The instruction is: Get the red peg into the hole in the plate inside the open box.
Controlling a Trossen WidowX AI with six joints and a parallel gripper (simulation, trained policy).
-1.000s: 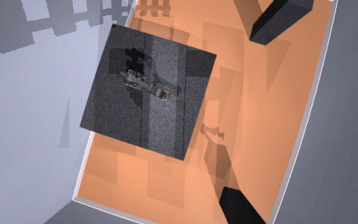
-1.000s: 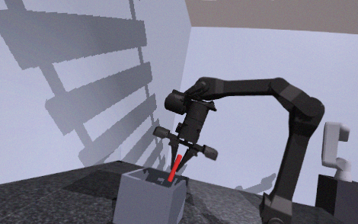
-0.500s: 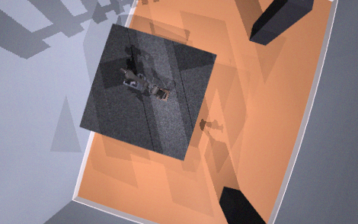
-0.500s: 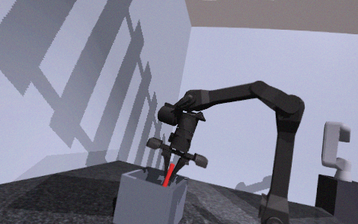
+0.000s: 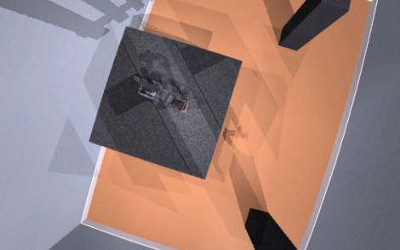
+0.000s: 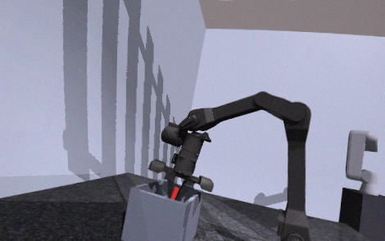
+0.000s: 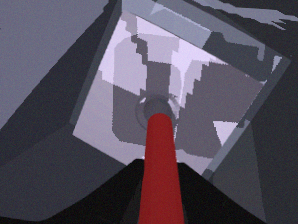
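My gripper tip is now 1 cm to the left of the red peg and 1 cm below it. Also, from my gripper tip: pale plate (6 cm below, 1 cm to the right, 1 cm ahead).
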